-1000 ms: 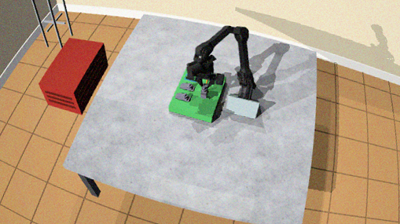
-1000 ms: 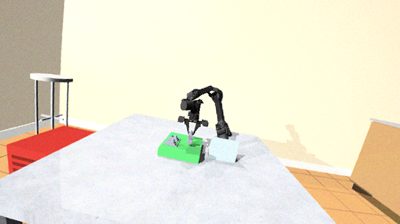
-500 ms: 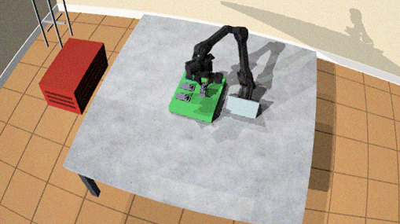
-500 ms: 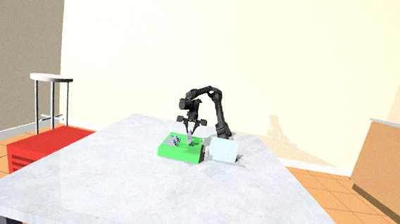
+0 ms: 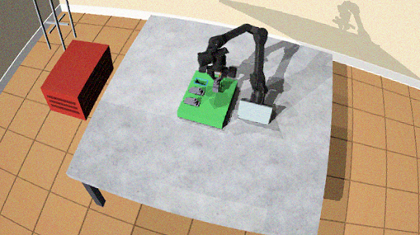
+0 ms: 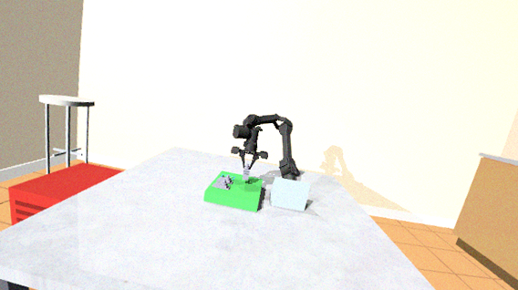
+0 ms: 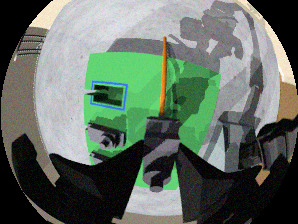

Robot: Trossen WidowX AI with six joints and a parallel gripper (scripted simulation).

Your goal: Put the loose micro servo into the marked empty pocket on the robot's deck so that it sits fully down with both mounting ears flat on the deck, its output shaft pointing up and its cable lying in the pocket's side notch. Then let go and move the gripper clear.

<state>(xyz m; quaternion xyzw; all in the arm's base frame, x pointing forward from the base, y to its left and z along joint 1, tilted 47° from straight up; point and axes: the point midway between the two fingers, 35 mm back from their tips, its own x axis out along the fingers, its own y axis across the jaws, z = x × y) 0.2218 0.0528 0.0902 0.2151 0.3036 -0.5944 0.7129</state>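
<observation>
Right now the green deck is 2 cm behind my gripper tip, 5 cm to the left of it and 10 cm below it.
</observation>
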